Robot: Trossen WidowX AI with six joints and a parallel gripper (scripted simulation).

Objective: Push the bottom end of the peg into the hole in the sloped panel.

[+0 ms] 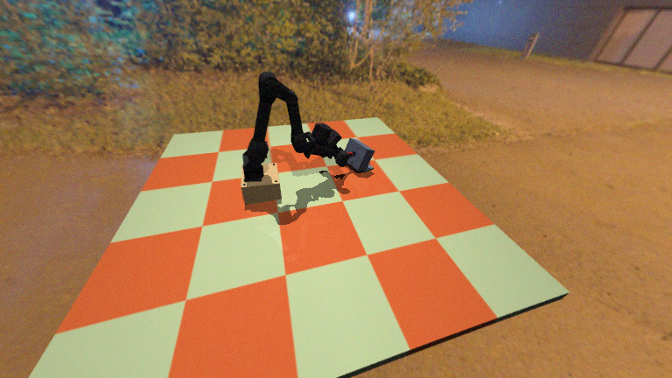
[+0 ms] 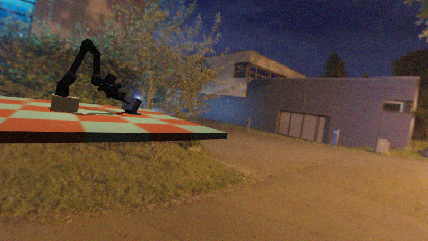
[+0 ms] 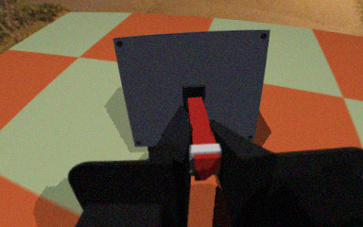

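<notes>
Now: the dark sloped panel 6 cm ahead of my gripper tip, 3 cm to the left of it and 3 cm below it. Round my gripper tip: peg 1 cm behind, 1 cm to the right, 1 cm above.
</notes>
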